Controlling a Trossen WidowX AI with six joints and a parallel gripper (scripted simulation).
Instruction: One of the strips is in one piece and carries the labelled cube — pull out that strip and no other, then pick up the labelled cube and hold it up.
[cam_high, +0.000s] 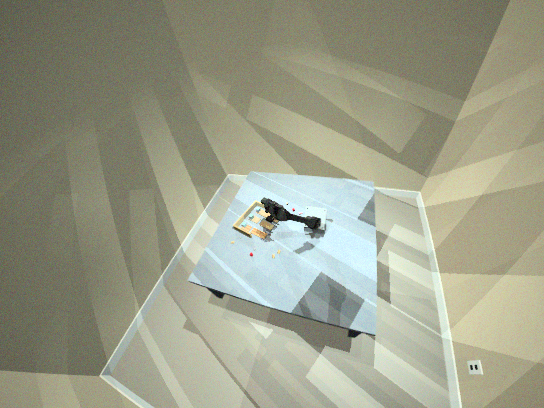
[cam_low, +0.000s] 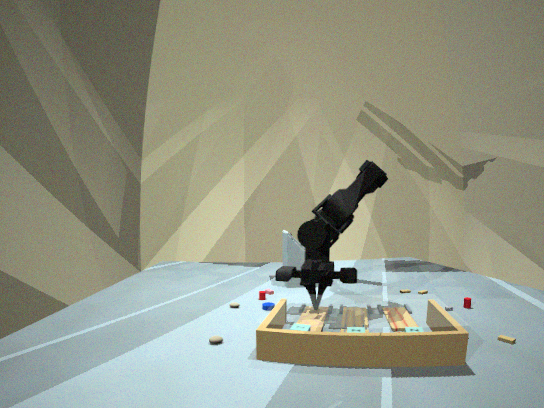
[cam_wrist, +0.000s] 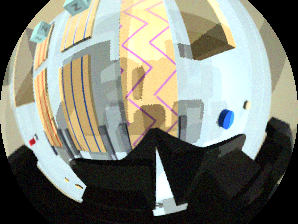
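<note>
My gripper tip is now 90 mm short of the strip and 30 mm to the left of it. The rest, counted from my gripper tip: blue disc (110 mm to the right, 40 mm behind).
</note>
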